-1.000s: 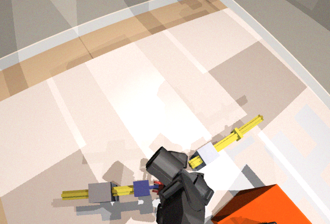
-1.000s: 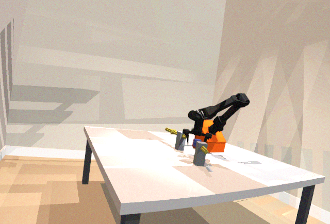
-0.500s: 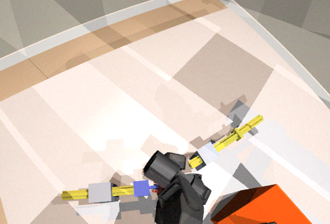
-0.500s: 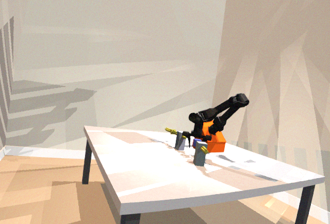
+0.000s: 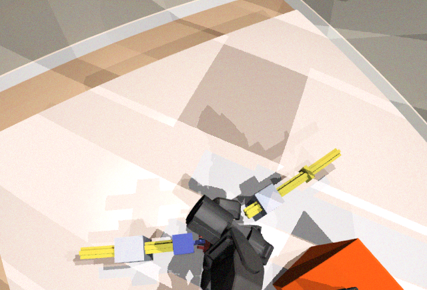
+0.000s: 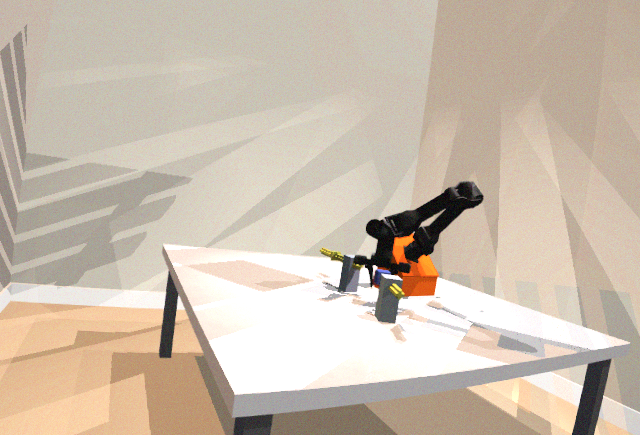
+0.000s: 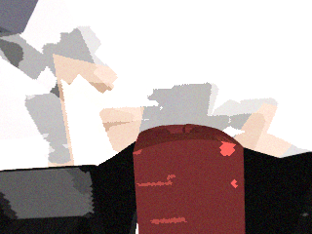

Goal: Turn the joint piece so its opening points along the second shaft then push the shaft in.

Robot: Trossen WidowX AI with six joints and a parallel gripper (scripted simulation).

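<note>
My gripper tip is 40 mm below the red square joint piece and 10 mm to the left of it.
</note>
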